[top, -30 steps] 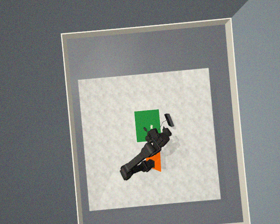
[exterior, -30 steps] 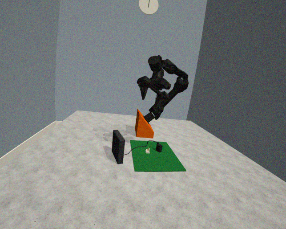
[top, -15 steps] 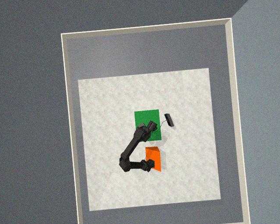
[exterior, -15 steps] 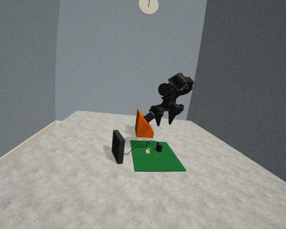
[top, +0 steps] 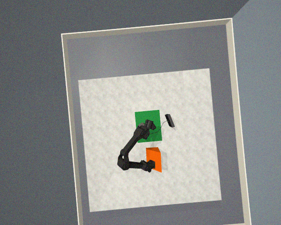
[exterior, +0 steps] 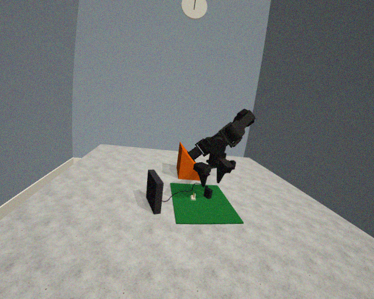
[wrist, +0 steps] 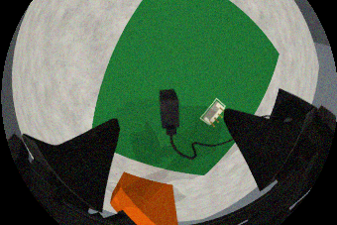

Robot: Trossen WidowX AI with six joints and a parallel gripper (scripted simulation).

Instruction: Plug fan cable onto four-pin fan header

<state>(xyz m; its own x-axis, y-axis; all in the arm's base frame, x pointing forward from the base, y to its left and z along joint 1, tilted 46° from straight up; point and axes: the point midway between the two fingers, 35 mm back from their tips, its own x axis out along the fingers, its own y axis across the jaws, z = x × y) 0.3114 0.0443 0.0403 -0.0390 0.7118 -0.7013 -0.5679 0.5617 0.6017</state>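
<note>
Now: gripper tip 10 mm past the black plug and 40 mm above it. Round my gripper tip: white four-pin header (10 mm ahead, 70 mm to the right, 70 mm below); then green board (20 mm ahead, 30 mm to the right, 80 mm below); then black fan (80 mm ahead, 220 mm to the right, 10 mm below).
</note>
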